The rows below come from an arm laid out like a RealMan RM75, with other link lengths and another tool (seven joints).
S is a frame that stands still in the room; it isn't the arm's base.
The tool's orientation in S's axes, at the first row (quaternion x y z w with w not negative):
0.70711, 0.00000, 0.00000, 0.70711
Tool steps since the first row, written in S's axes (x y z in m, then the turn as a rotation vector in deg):
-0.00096, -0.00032, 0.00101, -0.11, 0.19, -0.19
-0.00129, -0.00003, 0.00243, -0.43, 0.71, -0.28
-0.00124, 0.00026, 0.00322, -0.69, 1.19, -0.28
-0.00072, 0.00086, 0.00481, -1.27, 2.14, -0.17
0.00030, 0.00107, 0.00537, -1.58, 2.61, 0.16
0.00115, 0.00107, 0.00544, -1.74, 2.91, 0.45
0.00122, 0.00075, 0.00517, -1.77, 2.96, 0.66
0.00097, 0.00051, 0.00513, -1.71, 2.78, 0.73
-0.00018, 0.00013, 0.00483, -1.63, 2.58, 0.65
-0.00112, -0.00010, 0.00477, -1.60, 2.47, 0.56
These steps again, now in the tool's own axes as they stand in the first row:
-0.00096, 0.00101, 0.00032, -0.11, -0.19, -0.19
-0.00129, 0.00243, 0.00003, -0.43, -0.28, -0.71
-0.00124, 0.00322, -0.00026, -0.69, -0.28, -1.19
-0.00072, 0.00481, -0.00086, -1.27, -0.17, -2.14
0.00030, 0.00537, -0.00107, -1.58, 0.16, -2.61
0.00115, 0.00544, -0.00107, -1.74, 0.45, -2.91
0.00122, 0.00517, -0.00075, -1.77, 0.66, -2.96
0.00097, 0.00513, -0.00051, -1.71, 0.73, -2.78
-0.00018, 0.00483, -0.00013, -1.63, 0.65, -2.58
-0.00112, 0.00477, 0.00010, -1.60, 0.56, -2.47

